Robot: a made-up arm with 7 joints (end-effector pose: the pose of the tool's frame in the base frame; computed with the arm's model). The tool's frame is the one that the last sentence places.
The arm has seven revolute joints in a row. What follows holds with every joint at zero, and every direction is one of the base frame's.
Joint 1 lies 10 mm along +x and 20 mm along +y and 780 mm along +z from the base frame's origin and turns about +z.
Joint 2 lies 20 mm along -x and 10 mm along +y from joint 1 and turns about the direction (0, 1, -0.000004).
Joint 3 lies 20 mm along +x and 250 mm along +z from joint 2 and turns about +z.
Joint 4 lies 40 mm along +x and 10 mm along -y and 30 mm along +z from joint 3 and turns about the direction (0, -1, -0.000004).
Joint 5 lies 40 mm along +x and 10 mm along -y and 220 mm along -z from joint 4 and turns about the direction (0, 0.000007, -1).
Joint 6 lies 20 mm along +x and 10 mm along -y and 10 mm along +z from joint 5 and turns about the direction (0, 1, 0.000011).
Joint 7 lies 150 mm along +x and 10 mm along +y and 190 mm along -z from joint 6 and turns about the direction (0, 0.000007, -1).
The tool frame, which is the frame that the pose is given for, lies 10 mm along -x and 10 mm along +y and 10 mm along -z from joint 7; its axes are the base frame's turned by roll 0.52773, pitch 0.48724 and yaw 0.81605 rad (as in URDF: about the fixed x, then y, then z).
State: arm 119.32 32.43 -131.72 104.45 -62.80 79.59 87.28
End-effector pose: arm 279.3 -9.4 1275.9 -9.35 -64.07 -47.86
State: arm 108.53 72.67 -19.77 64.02 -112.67 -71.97 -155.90
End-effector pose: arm -226.5 172.6 625.5 82.64 83.34 96.35
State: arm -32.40 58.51 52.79 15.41 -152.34 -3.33 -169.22
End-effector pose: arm -74.8 168.6 729.0 92.07 32.31 56.47
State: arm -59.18 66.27 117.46 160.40 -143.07 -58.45 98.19
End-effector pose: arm 295.3 -89.5 1144.5 -118.65 -44.62 154.98
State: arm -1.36 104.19 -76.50 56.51 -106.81 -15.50 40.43
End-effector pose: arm -35.3 -239.9 502.4 127.81 47.60 158.18
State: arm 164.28 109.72 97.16 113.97 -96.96 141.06 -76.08
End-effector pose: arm -309.7 -73.8 425.9 62.94 -15.92 2.51
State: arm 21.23 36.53 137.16 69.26 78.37 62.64 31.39
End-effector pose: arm -289.1 191.7 1124.7 125.91 -20.62 159.74
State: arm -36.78 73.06 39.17 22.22 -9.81 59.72 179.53
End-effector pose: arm -19.0 157.6 557.2 -66.80 -1.95 -125.00
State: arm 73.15 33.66 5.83 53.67 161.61 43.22 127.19
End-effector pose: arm 89.7 394.1 553.0 -40.73 22.86 162.75
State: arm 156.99 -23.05 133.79 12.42 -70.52 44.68 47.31
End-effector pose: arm -27.1 -121.8 602.8 -44.50 87.63 -71.61
